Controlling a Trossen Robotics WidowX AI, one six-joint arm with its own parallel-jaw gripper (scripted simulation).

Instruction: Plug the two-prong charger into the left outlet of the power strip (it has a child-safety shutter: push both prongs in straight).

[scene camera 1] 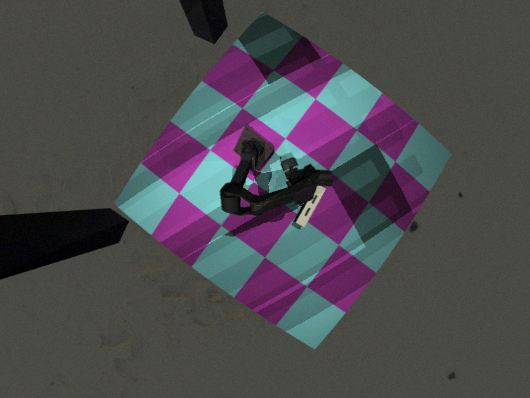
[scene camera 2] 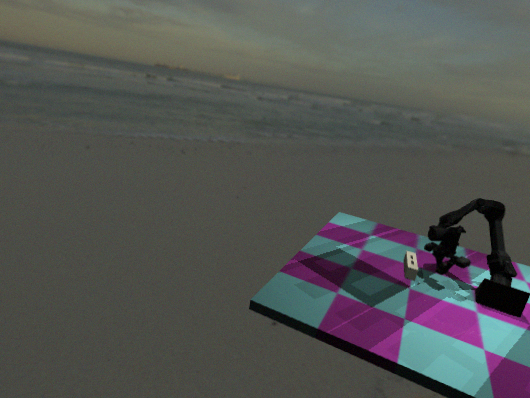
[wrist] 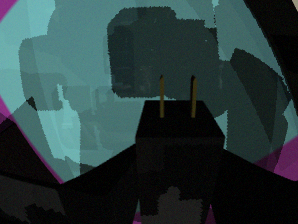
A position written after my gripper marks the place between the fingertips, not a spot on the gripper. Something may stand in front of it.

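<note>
Two-prong charger held by my gripper (scene camera 2: 441, 270). Gripper also in the wrist view (wrist: 173, 150).
</note>
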